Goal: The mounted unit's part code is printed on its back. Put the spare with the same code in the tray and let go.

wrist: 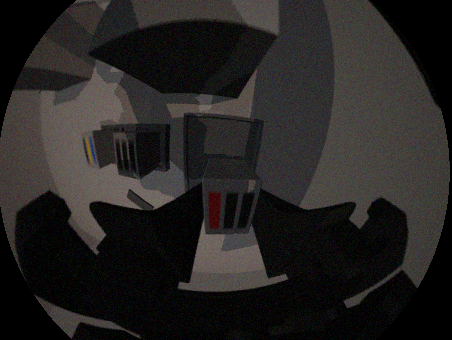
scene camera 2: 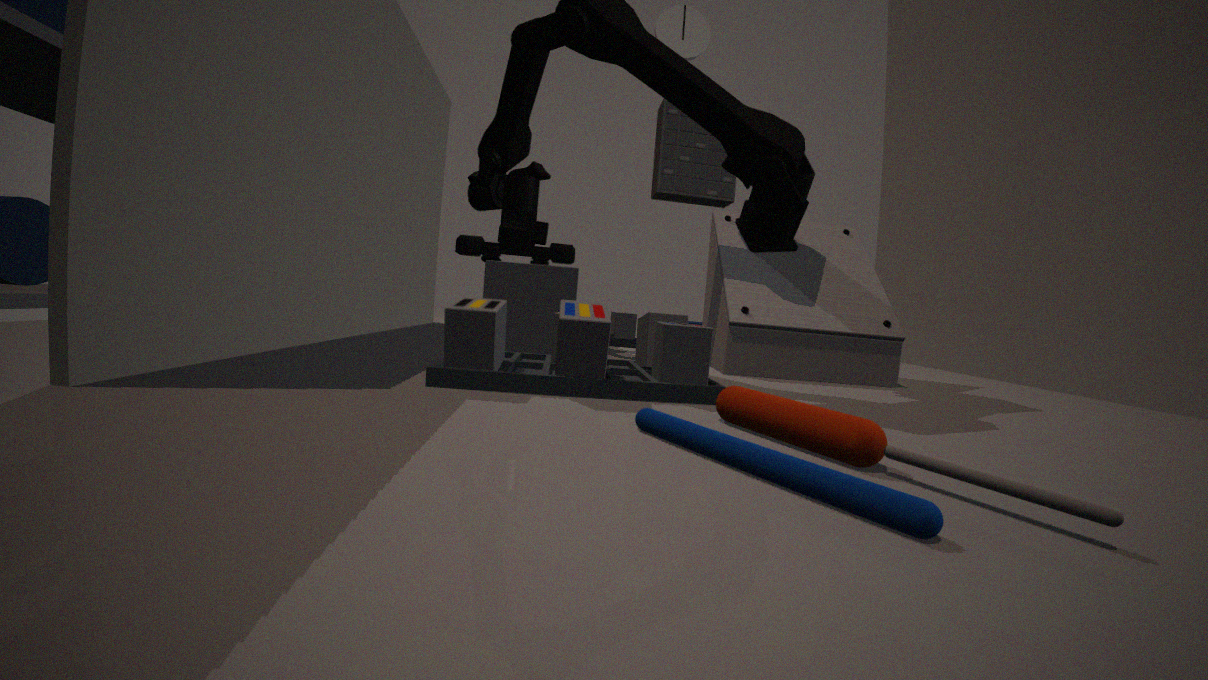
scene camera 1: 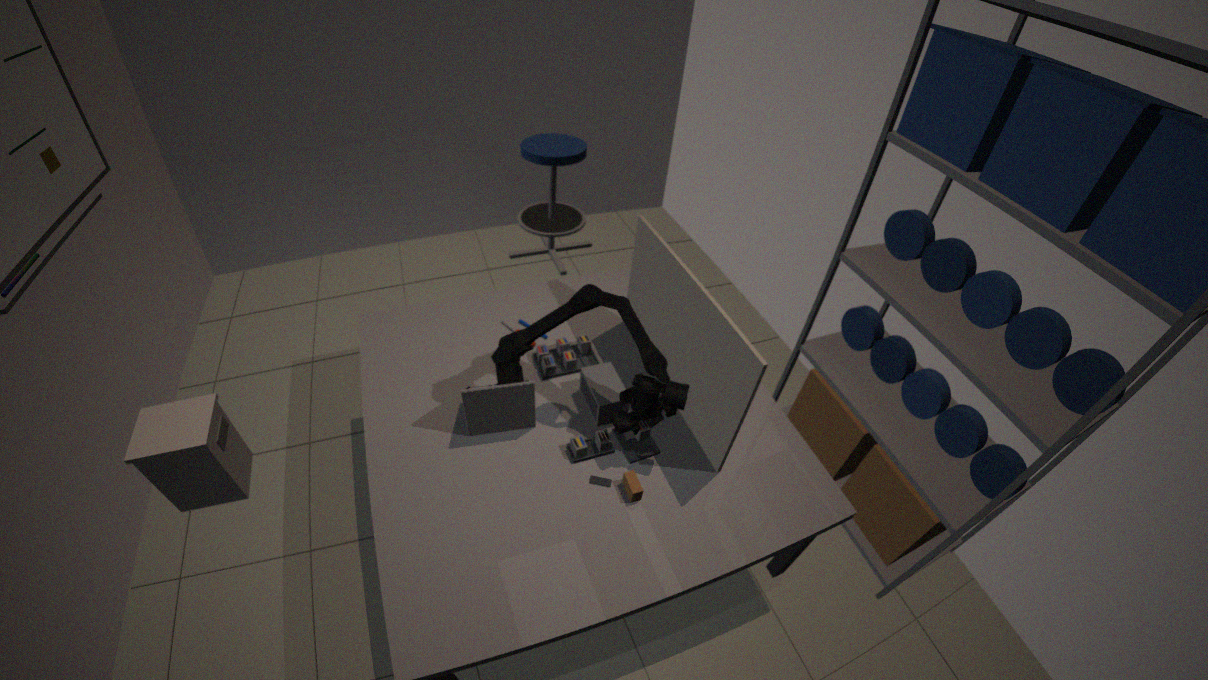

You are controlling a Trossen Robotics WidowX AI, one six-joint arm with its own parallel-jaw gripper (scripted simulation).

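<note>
Mounted unit, tray, blue pen, orange-handled screwdriver present. Grey spare carried by my gripper. Wrist view: gripper visible too.
</note>
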